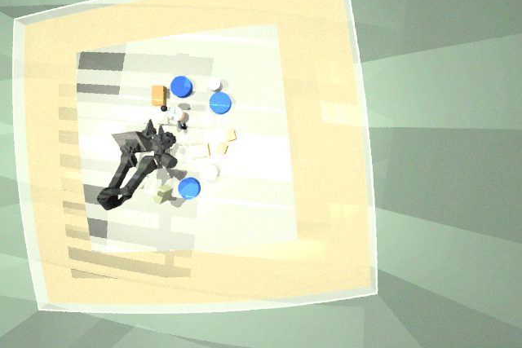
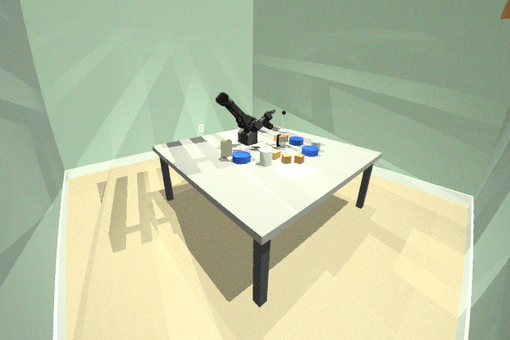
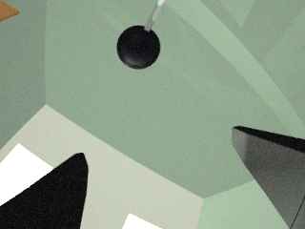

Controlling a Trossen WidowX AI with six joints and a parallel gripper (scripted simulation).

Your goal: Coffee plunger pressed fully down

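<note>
Right now the coffee press is 150 mm below my gripper tip, 50 mm to the left of it and 40 mm ahead of it. The rest, counted from my gripper tip: white cylinder 250 mm to the right, 240 mm below, 200 mm ahead; pale box 370 mm to the right, 230 mm below, 80 mm behind; grey cylinder 250 mm below, 240 mm to the left, 230 mm ahead.
</note>
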